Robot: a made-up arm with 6 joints. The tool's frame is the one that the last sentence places.
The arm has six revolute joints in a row. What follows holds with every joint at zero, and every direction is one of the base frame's. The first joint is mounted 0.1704 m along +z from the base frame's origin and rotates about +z. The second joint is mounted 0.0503 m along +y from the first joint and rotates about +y. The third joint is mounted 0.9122 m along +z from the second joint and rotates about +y. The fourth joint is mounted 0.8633 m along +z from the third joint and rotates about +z. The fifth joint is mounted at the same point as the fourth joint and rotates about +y. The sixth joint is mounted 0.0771 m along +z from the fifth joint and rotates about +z. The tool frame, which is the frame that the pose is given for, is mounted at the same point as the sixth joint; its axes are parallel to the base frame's.
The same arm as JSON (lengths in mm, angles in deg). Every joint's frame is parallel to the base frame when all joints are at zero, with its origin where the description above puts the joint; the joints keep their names.
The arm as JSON. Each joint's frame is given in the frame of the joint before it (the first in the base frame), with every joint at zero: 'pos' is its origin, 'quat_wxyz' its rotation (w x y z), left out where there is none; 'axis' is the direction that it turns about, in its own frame. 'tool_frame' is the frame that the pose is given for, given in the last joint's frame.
{
  "length_unit": "mm",
  "angle_unit": "deg",
  "joints": [
    {
      "joint": "joint 1",
      "pos": [
        0.0,
        0.0,
        170.4
      ],
      "axis": [
        0.0,
        0.0,
        1.0
      ]
    },
    {
      "joint": "joint 2",
      "pos": [
        0.0,
        50.3,
        0.0
      ],
      "axis": [
        0.0,
        1.0,
        0.0
      ]
    },
    {
      "joint": "joint 3",
      "pos": [
        0.0,
        0.0,
        912.2
      ],
      "axis": [
        0.0,
        1.0,
        0.0
      ]
    },
    {
      "joint": "joint 4",
      "pos": [
        0.0,
        0.0,
        863.3
      ],
      "axis": [
        0.0,
        0.0,
        1.0
      ]
    },
    {
      "joint": "joint 5",
      "pos": [
        0.0,
        0.0,
        0.0
      ],
      "axis": [
        0.0,
        1.0,
        0.0
      ]
    },
    {
      "joint": "joint 6",
      "pos": [
        0.0,
        0.0,
        77.1
      ],
      "axis": [
        0.0,
        0.0,
        1.0
      ]
    }
  ],
  "tool_frame": {
    "pos": [
      0.0,
      0.0,
      0.0
    ]
  }
}

